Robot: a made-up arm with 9 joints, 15 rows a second.
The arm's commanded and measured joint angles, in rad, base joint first. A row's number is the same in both.
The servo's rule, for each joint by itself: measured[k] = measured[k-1] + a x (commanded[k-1-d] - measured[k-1]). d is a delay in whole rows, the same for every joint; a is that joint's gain. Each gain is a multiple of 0.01, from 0.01 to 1. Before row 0 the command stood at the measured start. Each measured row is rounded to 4 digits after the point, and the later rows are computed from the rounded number. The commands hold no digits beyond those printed.
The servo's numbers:
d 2
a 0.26 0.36 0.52 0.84 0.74 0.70 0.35 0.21 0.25
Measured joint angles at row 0: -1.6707 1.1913 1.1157 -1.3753 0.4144 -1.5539 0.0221 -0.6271 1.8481
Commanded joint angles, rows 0 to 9: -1.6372 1.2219 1.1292 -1.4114 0.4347 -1.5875 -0.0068 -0.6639 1.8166; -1.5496 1.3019 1.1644 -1.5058 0.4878 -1.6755 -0.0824 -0.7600 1.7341; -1.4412 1.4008 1.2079 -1.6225 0.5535 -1.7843 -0.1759 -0.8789 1.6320; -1.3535 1.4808 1.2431 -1.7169 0.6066 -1.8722 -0.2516 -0.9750 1.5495; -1.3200 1.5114 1.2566 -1.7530 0.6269 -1.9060 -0.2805 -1.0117 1.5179; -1.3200 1.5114 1.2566 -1.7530 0.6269 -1.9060 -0.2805 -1.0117 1.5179; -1.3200 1.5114 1.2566 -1.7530 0.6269 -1.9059 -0.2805 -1.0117 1.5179; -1.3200 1.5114 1.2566 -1.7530 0.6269 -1.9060 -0.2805 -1.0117 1.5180; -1.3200 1.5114 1.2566 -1.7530 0.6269 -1.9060 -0.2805 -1.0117 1.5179; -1.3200 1.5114 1.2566 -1.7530 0.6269 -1.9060 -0.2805 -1.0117 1.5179
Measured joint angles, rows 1 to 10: -1.6707 1.1913 1.1157 -1.3753 0.4144 -1.5539 0.0221 -0.6271 1.8481; -1.6707 1.1913 1.1157 -1.3753 0.4144 -1.5539 0.0221 -0.6271 1.8481; -1.6620 1.2023 1.1227 -1.4056 0.4294 -1.5774 0.0120 -0.6348 1.8402; -1.6328 1.2382 1.1444 -1.4898 0.4726 -1.6461 -0.0210 -0.6611 1.8137; -1.5830 1.2967 1.1774 -1.6013 0.5325 -1.7428 -0.0752 -0.7068 1.7683; -1.5233 1.3630 1.2116 -1.6984 0.5873 -1.8334 -0.1369 -0.7631 1.7136; -1.4704 1.4164 1.2350 -1.7443 0.6166 -1.8842 -0.1872 -0.8153 1.6647; -1.4313 1.4506 1.2462 -1.7516 0.6242 -1.8995 -0.2199 -0.8565 1.6280; -1.4024 1.4725 1.2516 -1.7528 0.6262 -1.9040 -0.2411 -0.8891 1.6005; -1.3810 1.4865 1.2542 -1.7530 0.6267 -1.9054 -0.2549 -0.9148 1.5799
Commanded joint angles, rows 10 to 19: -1.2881 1.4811 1.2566 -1.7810 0.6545 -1.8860 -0.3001 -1.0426 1.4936; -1.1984 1.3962 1.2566 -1.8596 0.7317 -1.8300 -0.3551 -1.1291 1.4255; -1.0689 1.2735 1.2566 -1.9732 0.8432 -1.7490 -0.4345 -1.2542 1.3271; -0.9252 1.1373 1.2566 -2.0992 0.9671 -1.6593 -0.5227 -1.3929 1.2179; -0.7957 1.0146 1.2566 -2.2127 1.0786 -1.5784 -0.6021 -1.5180 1.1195; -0.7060 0.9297 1.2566 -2.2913 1.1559 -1.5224 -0.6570 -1.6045 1.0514; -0.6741 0.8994 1.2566 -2.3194 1.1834 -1.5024 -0.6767 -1.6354 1.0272; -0.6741 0.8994 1.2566 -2.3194 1.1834 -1.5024 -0.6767 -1.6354 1.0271; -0.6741 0.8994 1.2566 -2.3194 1.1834 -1.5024 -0.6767 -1.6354 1.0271; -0.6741 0.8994 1.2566 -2.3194 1.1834 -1.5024 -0.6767 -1.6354 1.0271
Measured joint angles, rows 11 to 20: -1.3651 1.4955 1.2554 -1.7530 0.6268 -1.9058 -0.2639 -0.9351 1.5644; -1.3534 1.5012 1.2560 -1.7530 0.6269 -1.9059 -0.2697 -0.9512 1.5528; -1.3364 1.4940 1.2563 -1.7765 0.6473 -1.8920 -0.2803 -0.9704 1.5380; -1.3005 1.4588 1.2565 -1.8463 0.7098 -1.8486 -0.3065 -1.0037 1.5099; -1.2403 1.3921 1.2566 -1.9529 0.8085 -1.7789 -0.3513 -1.0563 1.4642; -1.1584 1.3004 1.2566 -2.0758 0.9259 -1.6952 -0.4113 -1.1270 1.4026; -1.0641 1.1975 1.2566 -2.1908 1.0389 -1.6134 -0.4781 -1.2091 1.3318; -0.9710 1.1011 1.2566 -2.2752 1.1255 -1.5497 -0.5407 -1.2921 1.2617; -0.8938 1.0285 1.2566 -2.3123 1.1683 -1.5166 -0.5883 -1.3642 1.2031; -0.8367 0.9820 1.2566 -2.3183 1.1795 -1.5067 -0.6192 -1.4212 1.1591
